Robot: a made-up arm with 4 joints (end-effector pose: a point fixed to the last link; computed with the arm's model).
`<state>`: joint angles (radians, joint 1 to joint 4).
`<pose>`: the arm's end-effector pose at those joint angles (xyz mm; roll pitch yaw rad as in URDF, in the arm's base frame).
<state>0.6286 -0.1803 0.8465 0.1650</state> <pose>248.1 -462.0 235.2 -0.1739 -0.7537 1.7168</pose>
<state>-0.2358 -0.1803 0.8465 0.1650</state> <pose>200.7 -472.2 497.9 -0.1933 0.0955 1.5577</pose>
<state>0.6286 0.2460 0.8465 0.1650</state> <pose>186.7 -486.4 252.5 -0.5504 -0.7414 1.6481</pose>
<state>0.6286 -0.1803 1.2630 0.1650</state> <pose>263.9 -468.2 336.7 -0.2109 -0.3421 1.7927</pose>
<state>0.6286 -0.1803 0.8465 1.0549</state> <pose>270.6 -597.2 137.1 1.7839 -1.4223 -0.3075</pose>
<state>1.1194 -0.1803 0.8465 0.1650</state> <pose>260.5 -360.7 118.7 -0.3167 -1.2309 1.9301</pose>
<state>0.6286 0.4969 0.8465 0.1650</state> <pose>146.6 -491.1 254.1 -0.7714 -0.7433 1.6066</pose>
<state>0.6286 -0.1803 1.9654 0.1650</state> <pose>263.9 -389.2 488.7 -0.2043 0.3538 1.8903</pose>
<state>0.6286 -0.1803 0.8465 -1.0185</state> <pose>185.2 -271.3 149.1 -0.1999 0.4177 1.9005</pose>
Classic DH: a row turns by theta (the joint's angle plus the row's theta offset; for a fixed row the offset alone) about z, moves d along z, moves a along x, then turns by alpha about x. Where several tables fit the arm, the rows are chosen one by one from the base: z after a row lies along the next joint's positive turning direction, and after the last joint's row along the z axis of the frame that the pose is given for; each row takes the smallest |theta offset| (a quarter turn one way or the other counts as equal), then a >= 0, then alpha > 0; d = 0 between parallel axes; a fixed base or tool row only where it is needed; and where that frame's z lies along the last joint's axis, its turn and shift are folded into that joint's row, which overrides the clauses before.
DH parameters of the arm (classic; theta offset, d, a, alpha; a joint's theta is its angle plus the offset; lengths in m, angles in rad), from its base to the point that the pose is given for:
base (fixed): -1.4821 0.3398 0.1957 -1.3895
joint 1: -1.3451 0.1214 0.0022 -1.7217
joint 2: -0.1559 0.0732 0.015 -1.5486
joint 3: 0.6789 0 -0.3351 3.1416
joint 4: -0.3263 0.115 0.1075 -1.9206
tool (fixed): 0.0087 0.1743 0 0

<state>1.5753 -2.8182 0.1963 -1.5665</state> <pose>71.1 -386.6 173.0 -0.3765 -0.1413 -1.5941</pose>
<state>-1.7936 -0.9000 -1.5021 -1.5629</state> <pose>210.5 -226.9 186.2 -0.5338 0.7692 0.4638</pose>
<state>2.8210 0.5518 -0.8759 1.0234</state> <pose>223.7 74.0 685.0 -0.0221 0.7788 1.9816</pose>
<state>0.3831 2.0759 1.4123 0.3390</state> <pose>-129.7 -306.8 196.0 -1.9750 -0.7295 0.9561</pose>
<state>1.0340 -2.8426 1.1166 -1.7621</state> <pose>81.0 -380.9 52.7 -0.2806 0.4464 -1.6342</pose>
